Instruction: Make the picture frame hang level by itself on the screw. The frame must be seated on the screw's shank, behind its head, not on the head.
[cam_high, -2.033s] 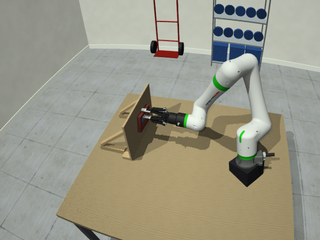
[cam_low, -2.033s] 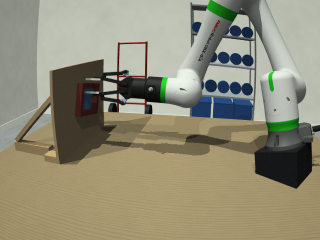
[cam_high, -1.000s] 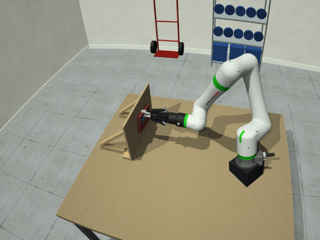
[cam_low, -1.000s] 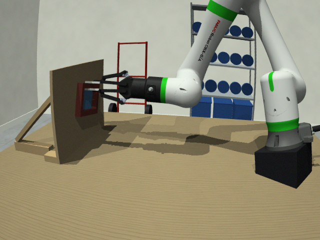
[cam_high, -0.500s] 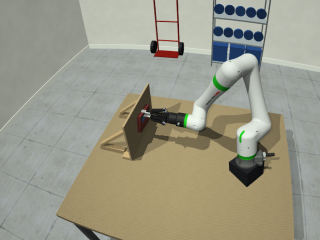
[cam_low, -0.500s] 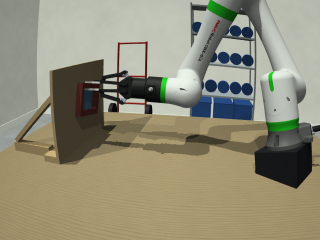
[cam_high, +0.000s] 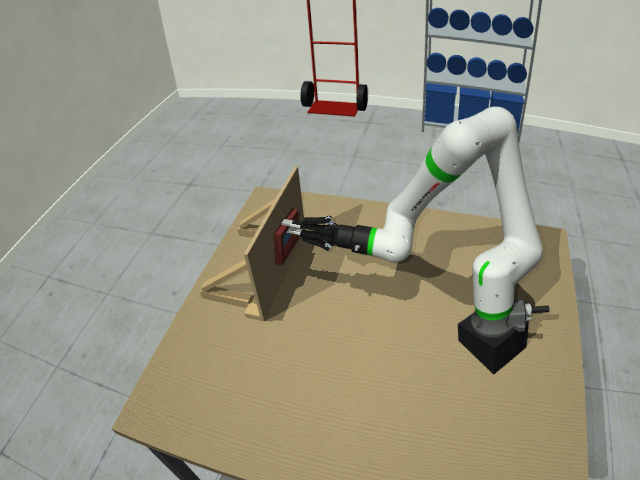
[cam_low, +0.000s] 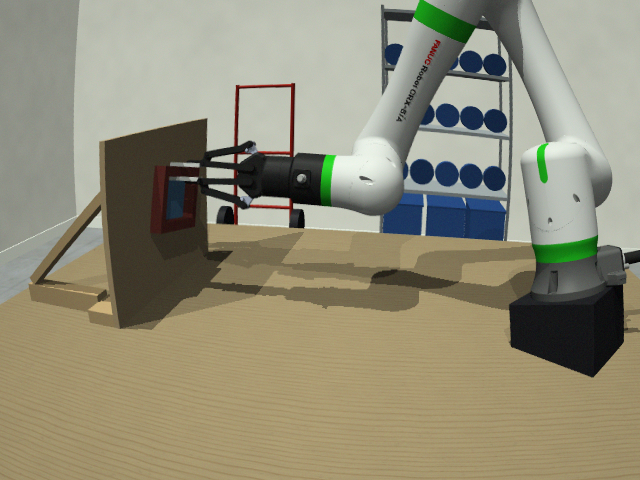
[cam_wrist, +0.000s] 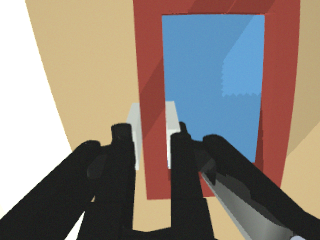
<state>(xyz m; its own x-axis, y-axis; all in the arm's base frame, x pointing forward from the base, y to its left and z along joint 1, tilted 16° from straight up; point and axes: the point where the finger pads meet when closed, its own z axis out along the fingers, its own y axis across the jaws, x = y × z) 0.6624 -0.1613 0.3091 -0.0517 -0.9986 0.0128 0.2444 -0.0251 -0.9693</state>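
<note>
Right now my hand is 40 mm short of the picture frame, 10 mm to the left of it and 50 mm above it. Also, from my hand: wooden board (50 mm ahead, 70 mm below).
</note>
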